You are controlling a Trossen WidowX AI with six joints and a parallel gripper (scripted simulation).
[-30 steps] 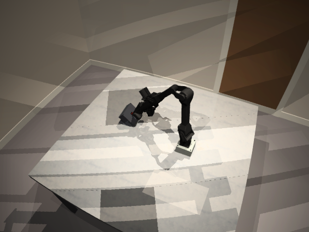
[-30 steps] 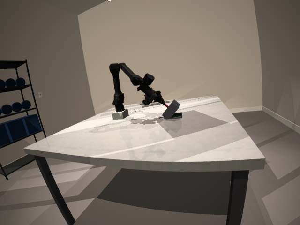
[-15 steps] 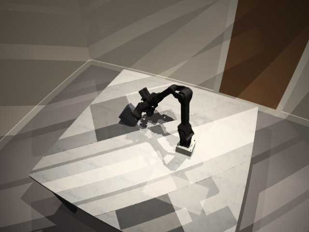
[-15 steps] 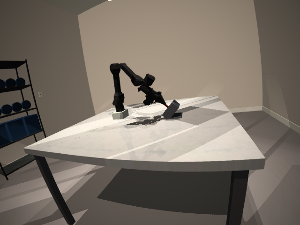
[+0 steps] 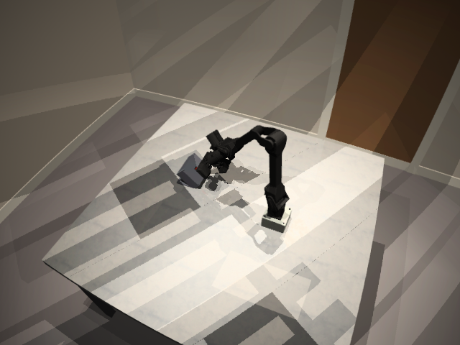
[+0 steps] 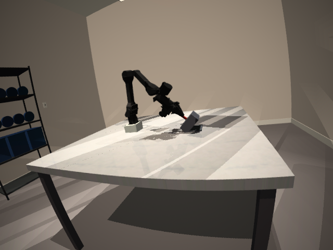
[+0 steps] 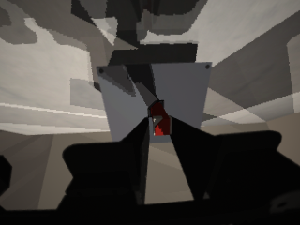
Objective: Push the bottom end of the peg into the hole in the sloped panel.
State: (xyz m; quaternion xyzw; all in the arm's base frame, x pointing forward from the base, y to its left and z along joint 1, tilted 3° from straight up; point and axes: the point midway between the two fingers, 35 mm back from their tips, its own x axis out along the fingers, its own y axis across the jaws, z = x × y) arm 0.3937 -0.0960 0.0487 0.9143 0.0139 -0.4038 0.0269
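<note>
The red peg lies 1 cm behind my gripper tip. Also, from my gripper tip: grey sloped panel (4 cm below, 4 cm ahead).
</note>
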